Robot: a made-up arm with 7 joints. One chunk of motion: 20 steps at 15 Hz.
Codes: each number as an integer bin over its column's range. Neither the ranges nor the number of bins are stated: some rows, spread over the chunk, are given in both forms.
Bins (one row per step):
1: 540 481 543 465 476 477 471
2: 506 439 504 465 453 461 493
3: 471 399 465 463 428 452 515
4: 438 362 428 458 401 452 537
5: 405 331 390 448 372 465 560
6: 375 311 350 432 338 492 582
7: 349 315 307 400 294 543 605
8: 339 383 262 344 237 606 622
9: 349 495 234 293 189 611 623
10: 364 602 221 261 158 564 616
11: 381 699 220 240 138 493 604
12: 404 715 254 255 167 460 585
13: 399 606 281 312 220 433 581
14: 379 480 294 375 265 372 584
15: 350 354 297 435 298 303 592
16: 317 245 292 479 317 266 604
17: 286 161 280 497 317 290 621
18: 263 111 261 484 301 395 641
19: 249 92 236 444 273 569 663
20: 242 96 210 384 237 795 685
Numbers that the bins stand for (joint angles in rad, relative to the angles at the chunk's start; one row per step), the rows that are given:
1: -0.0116 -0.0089 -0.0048 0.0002 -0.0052 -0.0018 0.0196
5: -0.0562 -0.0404 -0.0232 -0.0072 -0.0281 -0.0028 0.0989
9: -0.0747 -0.0059 -0.0419 -0.0739 -0.0684 0.0089 0.1550
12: -0.0565 0.0403 -0.0395 -0.0902 -0.0732 -0.0032 0.1212
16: -0.0853 -0.0585 -0.0349 0.0062 -0.0402 -0.0187 0.1381
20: -0.1101 -0.0898 -0.0448 -0.0347 -0.0578 0.0237 0.2103
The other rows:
2: -0.0229 -0.0177 -0.0095 0.0002 -0.0102 -0.0031 0.0392
3: -0.0344 -0.0261 -0.0141 -0.0007 -0.0157 -0.0038 0.0588
4: -0.0453 -0.0339 -0.0186 -0.0029 -0.0217 -0.0038 0.0784
6: -0.0661 -0.0446 -0.0280 -0.0141 -0.0356 -0.0006 0.1185
7: -0.0747 -0.0438 -0.0331 -0.0278 -0.0453 0.0035 0.1390
8: -0.0780 -0.0295 -0.0385 -0.0519 -0.0578 0.0085 0.1541
10: -0.0698 0.0165 -0.0435 -0.0877 -0.0752 0.0052 0.1488
11: -0.0641 0.0369 -0.0436 -0.0967 -0.0796 -0.0005 0.1381
13: -0.0582 0.0174 -0.0362 -0.0657 -0.0616 -0.0053 0.1176
14: -0.0648 -0.0091 -0.0347 -0.0386 -0.0516 -0.0102 0.1203
15: -0.0744 -0.0356 -0.0343 -0.0128 -0.0444 -0.0157 0.1274
17: -0.0955 -0.0762 -0.0364 0.0139 -0.0402 -0.0168 0.1532
18: -0.1031 -0.0867 -0.0386 0.0083 -0.0437 -0.0084 0.1711
19: -0.1077 -0.0907 -0.0417 -0.0089 -0.0499 0.0056 0.1907

